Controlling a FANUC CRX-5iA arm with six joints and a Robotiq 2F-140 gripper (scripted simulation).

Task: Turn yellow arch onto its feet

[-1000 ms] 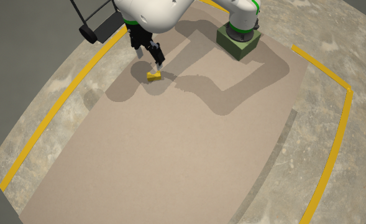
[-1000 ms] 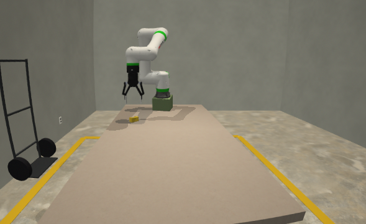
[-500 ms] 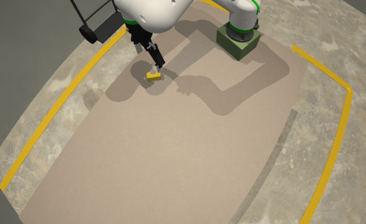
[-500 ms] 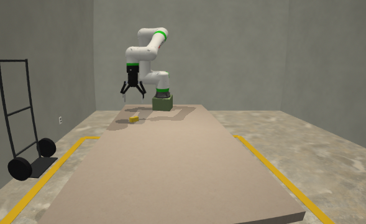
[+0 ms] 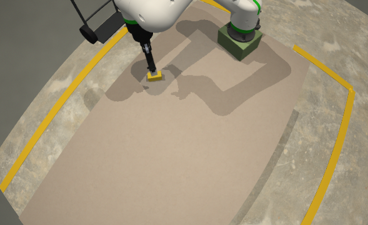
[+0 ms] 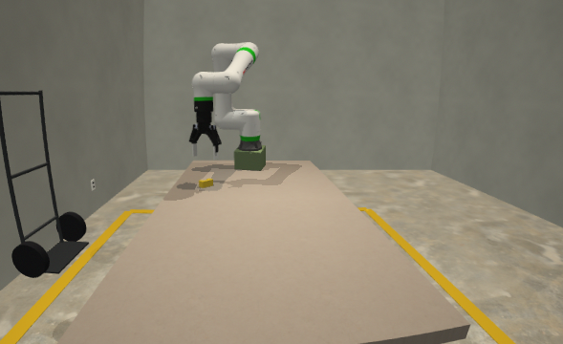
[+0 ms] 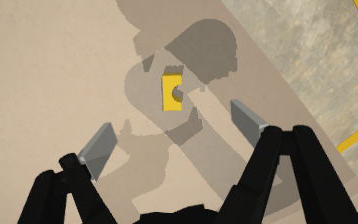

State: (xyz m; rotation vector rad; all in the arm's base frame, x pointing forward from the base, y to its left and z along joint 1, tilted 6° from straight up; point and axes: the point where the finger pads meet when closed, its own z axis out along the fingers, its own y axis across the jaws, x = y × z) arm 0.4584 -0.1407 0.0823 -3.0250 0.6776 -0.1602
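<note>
The yellow arch lies 140 mm below my hand.
</note>
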